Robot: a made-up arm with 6 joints. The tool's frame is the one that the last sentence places.
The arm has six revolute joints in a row. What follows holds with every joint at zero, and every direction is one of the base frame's.
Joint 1 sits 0.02 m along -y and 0.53 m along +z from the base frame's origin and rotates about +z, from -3.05 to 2.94 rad.
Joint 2 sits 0.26 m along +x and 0.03 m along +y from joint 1 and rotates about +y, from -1.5 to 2.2 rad.
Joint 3 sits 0.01 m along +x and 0.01 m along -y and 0.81 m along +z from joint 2 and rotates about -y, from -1.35 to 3.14 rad.
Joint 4 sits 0.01 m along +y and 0.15 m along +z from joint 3 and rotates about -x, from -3.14 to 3.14 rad.
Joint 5 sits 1.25 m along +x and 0.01 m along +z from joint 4 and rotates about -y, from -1.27 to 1.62 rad.
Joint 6 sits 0.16 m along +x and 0.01 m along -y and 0.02 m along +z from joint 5 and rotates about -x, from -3.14 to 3.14 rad.
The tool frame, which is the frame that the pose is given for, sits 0.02 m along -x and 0.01 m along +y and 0.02 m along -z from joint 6; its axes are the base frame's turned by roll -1.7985, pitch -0.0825 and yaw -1.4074 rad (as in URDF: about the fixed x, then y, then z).
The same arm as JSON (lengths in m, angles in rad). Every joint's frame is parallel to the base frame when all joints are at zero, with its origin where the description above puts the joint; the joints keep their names.
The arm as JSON. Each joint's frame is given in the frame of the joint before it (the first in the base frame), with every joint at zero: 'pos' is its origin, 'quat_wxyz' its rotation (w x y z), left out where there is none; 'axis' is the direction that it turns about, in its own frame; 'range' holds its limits. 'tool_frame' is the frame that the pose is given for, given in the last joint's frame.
{"length_unit": "m", "angle_unit": "rad", "joints": [
  {"joint": "joint 1", "pos": [0.0, -0.02, 0.53], "axis": [0.0, 0.0, 1.0], "range": [-3.05, 2.94]},
  {"joint": "joint 2", "pos": [0.26, 0.03, 0.0], "axis": [0.0, 1.0, 0.0], "range": [-1.5, 2.2]},
  {"joint": "joint 3", "pos": [0.01, -0.01, 0.81], "axis": [0.0, -1.0, 0.0], "range": [-1.35, 3.14]},
  {"joint": "joint 4", "pos": [0.0, 0.01, 0.15], "axis": [-1.0, 0.0, 0.0], "range": [-3.14, 3.14]},
  {"joint": "joint 5", "pos": [1.25, 0.0, 0.01], "axis": [0.0, -1.0, 0.0], "range": [-1.27, 1.62]},
  {"joint": "joint 6", "pos": [0.16, -0.01, 0.02], "axis": [-1.0, 0.0, 0.0], "range": [-3.14, 3.14]}
], "tool_frame": {"pos": [-0.02, 0.01, -0.02], "quat_wxyz": [0.453104, -0.612989, 0.48655, -0.426861]}}

